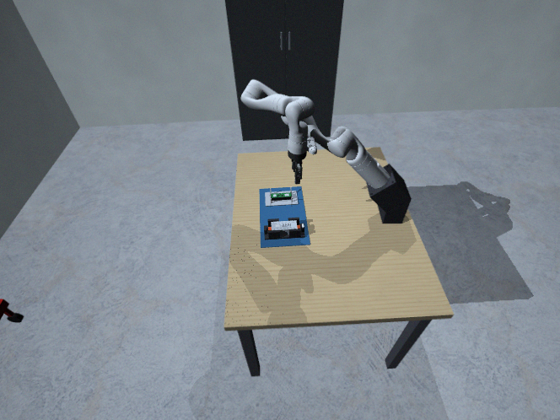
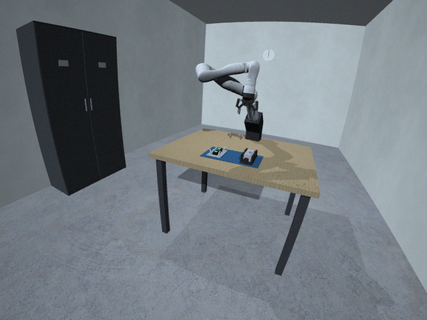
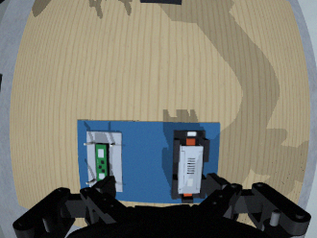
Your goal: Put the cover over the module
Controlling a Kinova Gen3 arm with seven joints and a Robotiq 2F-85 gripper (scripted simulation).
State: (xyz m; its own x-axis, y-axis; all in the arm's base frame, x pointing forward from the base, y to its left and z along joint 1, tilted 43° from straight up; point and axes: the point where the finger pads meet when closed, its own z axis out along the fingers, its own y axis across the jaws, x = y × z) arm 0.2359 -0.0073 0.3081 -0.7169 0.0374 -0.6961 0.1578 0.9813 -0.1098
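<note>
The light grey cover is 70 mm ahead of my hand, 50 mm to the left of it and 260 mm below it.
</note>
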